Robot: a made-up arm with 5 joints.
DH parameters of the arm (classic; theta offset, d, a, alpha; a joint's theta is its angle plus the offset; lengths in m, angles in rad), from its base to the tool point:
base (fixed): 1.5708 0.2 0 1.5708
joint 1: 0 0.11 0.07 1.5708
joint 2: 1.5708 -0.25 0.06 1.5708
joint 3: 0 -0.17 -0.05 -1.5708
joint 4: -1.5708 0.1 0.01 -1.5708
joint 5: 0 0.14 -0.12 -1.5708
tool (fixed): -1.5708 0.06 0 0
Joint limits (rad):
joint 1: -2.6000..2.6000
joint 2: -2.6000..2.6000
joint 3: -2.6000..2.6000
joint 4: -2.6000..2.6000
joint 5: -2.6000..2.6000
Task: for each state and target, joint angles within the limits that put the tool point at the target. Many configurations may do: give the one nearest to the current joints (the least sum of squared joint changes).
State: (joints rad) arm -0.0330 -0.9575 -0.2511 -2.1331 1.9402
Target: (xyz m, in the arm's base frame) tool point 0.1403 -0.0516 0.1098
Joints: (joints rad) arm 0.8563 -0.6105 -0.2942 -2.6000 2.5025
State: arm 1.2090 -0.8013 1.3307 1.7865 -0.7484
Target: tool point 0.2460 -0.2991 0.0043
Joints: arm 1.4888 -0.1630 1.3295 1.4258 -1.0713
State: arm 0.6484 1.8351 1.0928 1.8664 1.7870
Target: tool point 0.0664 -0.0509 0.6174
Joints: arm 1.2605 2.2344 0.5978 2.3902 1.5414
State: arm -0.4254 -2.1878 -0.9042 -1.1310 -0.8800
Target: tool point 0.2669 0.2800 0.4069
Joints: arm -0.4467 -1.2626 -0.4986 -0.7342 -0.5523
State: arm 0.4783 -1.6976 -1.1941 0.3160 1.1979
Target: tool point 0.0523 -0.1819 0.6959
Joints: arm 1.3013 -2.4066 -1.4092 -0.0437 1.4484
